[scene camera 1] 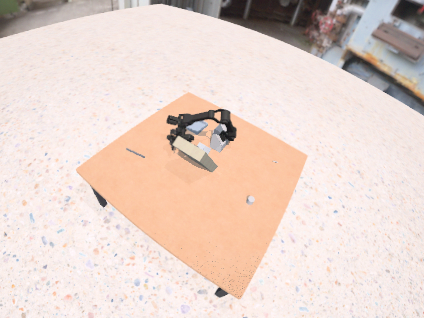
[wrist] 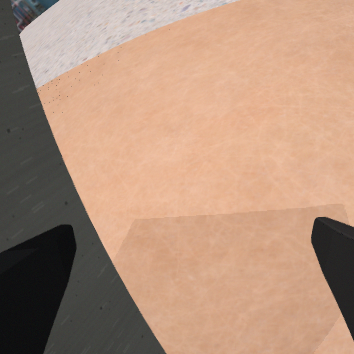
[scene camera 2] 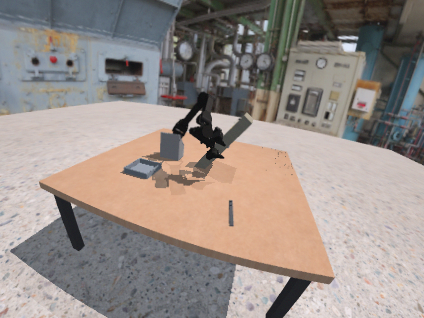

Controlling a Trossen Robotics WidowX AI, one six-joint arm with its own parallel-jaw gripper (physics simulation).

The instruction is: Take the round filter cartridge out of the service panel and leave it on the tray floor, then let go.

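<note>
The service panel (scene camera 1: 189, 149) (scene camera 2: 236, 132) (wrist: 30, 190) is a thick beige and dark grey slab, leaning at a slant over the table. My gripper (scene camera 1: 173, 142) (scene camera 2: 219, 148) (wrist: 196, 235) is open and empty, close beside the panel's dark grey side. In the wrist view the left finger overlaps that side and the right finger is over the table. The blue-grey tray (scene camera 1: 204, 128) (scene camera 2: 135, 173) lies flat on the table, on the other side of the arm from the panel. I cannot make out the round filter cartridge in the panel; the panel's working face is hidden.
A grey upright block (scene camera 1: 218, 141) (scene camera 2: 171, 146) stands by the arm's base. A small white piece (scene camera 1: 203, 147) shows between block and panel. A dark thin bar (scene camera 1: 135, 153) (scene camera 2: 231, 213) lies on the table (scene camera 1: 165, 210) (scene camera 2: 175, 220). A small pale cylinder (scene camera 1: 250, 200) stands farther off.
</note>
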